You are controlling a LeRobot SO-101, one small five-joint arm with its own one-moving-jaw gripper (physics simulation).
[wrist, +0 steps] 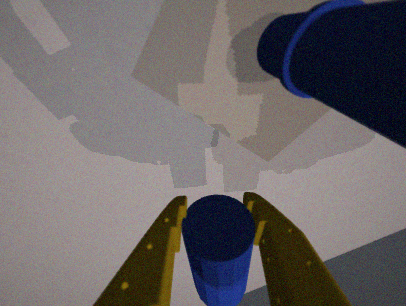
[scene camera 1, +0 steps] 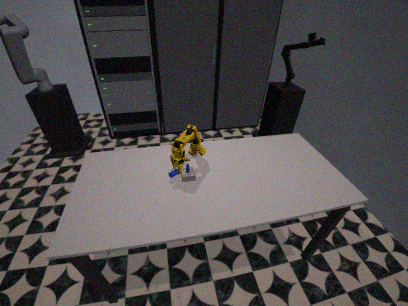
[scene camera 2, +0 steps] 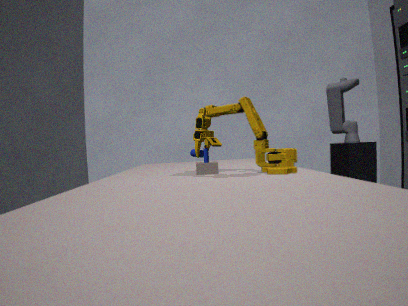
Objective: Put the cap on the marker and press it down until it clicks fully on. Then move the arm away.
A grey block [wrist: 206, 64]: 6 cm from the lens.
